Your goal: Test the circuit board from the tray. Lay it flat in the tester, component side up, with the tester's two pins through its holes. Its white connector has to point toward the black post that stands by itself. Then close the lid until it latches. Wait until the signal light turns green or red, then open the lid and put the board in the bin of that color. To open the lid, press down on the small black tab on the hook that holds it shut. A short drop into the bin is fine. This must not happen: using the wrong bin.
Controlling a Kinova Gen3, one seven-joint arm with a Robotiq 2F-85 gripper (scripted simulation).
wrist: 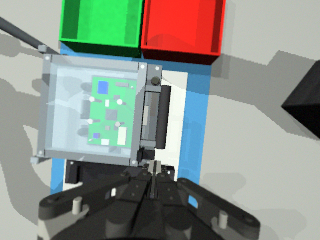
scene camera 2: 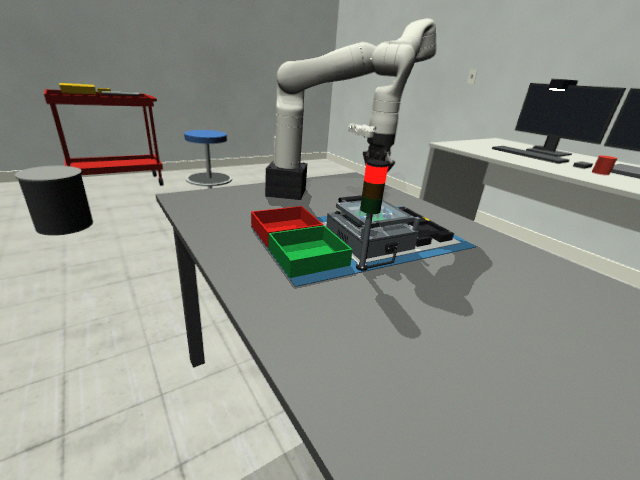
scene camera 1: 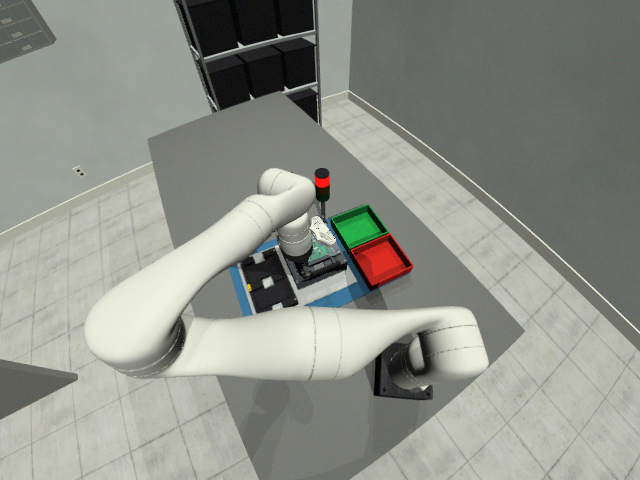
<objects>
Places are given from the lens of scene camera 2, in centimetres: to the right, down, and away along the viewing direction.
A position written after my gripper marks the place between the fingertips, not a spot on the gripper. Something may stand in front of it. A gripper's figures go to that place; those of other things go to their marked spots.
my gripper (scene camera 2: 373,187): 16, -15, 101
red bin (scene camera 2: 283,219): -11, -6, 102
</objects>
